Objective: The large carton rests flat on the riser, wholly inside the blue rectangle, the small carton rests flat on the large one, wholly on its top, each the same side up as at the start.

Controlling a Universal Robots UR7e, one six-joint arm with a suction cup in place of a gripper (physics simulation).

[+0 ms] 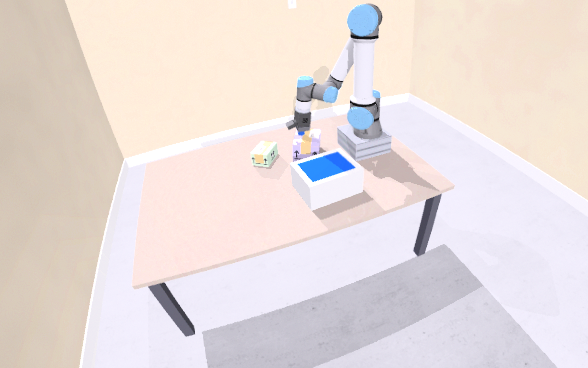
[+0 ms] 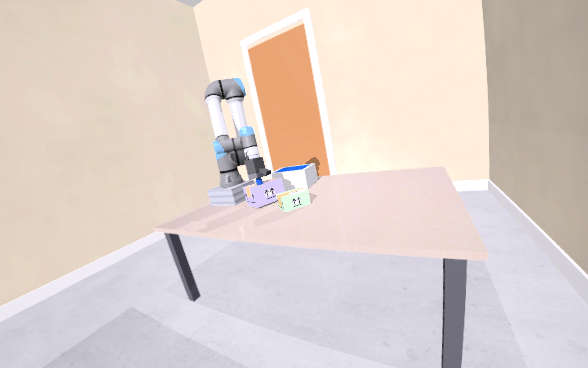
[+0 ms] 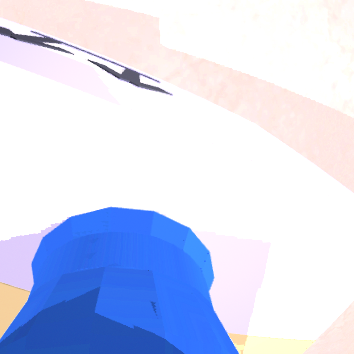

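Observation:
The large lilac carton (image 1: 308, 149) (image 2: 263, 193) (image 3: 232, 267) stands on the table just behind the white riser (image 1: 329, 190) (image 2: 300, 179). The riser's top bears the blue rectangle (image 1: 326, 166) (image 2: 291, 169), which has nothing on it. The small green carton (image 1: 265, 154) (image 2: 294, 200) lies on the table to the left of the large one, apart from it. My blue suction cup (image 1: 300, 133) (image 2: 258, 181) (image 3: 123, 281) points straight down and is pressed on the large carton's top, near its tan tape strip. Arrow marks on both cartons point up.
The arm's grey base block (image 1: 364, 144) (image 2: 227, 195) stands on the table behind the riser. An orange door (image 2: 289, 98) is in the wall beyond the table. The table's edge (image 1: 230, 261) runs along the front.

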